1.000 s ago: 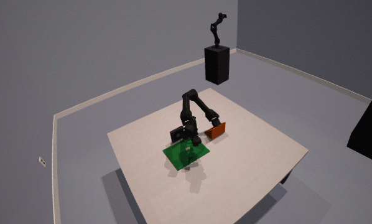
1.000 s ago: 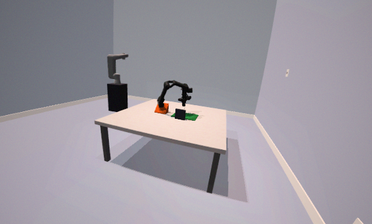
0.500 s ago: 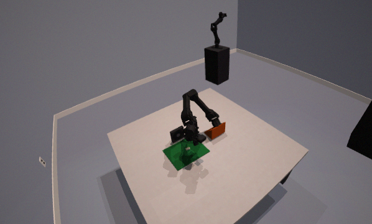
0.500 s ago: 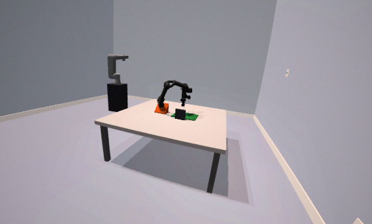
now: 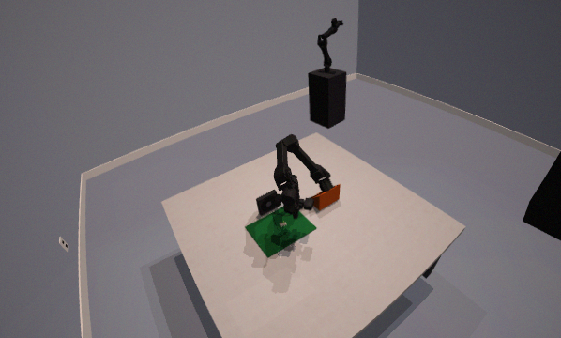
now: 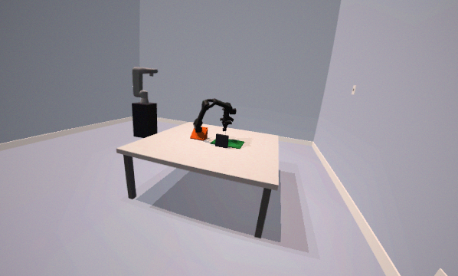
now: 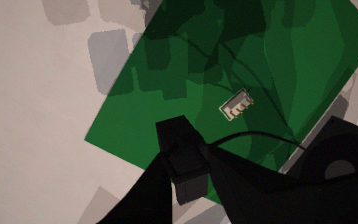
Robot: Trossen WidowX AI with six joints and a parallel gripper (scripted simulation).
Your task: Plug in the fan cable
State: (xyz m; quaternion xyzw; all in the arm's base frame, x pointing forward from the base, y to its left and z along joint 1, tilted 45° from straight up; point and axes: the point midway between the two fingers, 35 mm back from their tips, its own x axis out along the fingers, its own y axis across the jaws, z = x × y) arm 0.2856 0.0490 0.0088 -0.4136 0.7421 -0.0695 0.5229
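The green board is 5 cm ahead of my gripper tip, 7 cm to the right of it and 14 cm below it. Also, from my gripper tip: black fan 2 cm ahead, 21 cm to the right, 6 cm below; black plug 1 cm behind, 1 cm below.
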